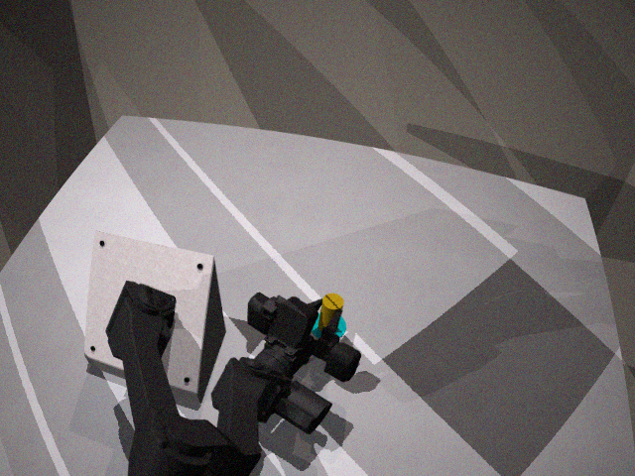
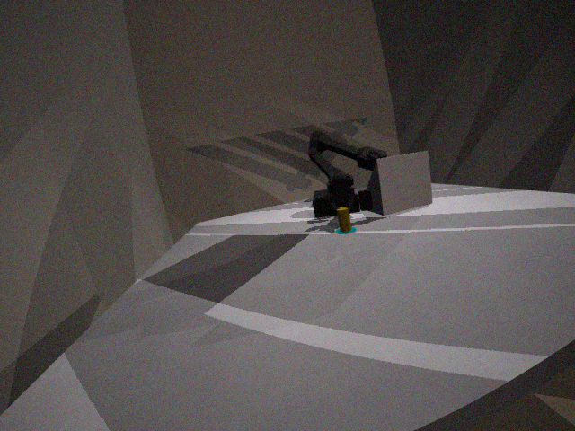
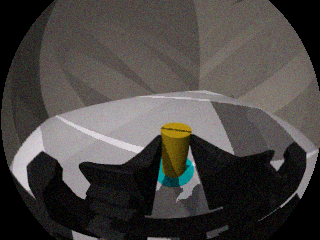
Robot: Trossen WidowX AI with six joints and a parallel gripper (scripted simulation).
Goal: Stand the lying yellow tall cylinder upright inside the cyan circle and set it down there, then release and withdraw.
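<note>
Now: the yellow tall cylinder 2 cm below my gripper tip. The rest, counted from my gripper tip: cyan circle: 6 cm below.
</note>
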